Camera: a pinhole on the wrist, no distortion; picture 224 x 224 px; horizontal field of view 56.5 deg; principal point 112.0 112.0 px. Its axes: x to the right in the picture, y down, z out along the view. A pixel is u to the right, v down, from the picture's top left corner.
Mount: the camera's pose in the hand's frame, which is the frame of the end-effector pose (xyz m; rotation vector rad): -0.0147 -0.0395 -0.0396 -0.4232 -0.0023 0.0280
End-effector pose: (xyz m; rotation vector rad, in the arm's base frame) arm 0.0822 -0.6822 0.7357 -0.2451 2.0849 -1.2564
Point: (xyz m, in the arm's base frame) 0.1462 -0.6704 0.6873
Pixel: 86 206
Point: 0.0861 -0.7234 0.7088
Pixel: 216 121
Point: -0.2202 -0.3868 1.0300
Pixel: behind the camera
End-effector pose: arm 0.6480 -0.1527 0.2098 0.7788 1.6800 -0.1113
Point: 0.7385 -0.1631 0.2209
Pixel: 108 155
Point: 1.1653 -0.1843 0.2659
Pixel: 86 148
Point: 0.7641 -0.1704 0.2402
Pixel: 81 156
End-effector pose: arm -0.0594 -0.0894 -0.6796 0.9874 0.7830 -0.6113
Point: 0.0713 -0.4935 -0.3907
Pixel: 73 65
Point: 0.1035 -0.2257 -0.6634
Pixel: 209 122
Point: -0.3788 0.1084 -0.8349
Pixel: behind the camera
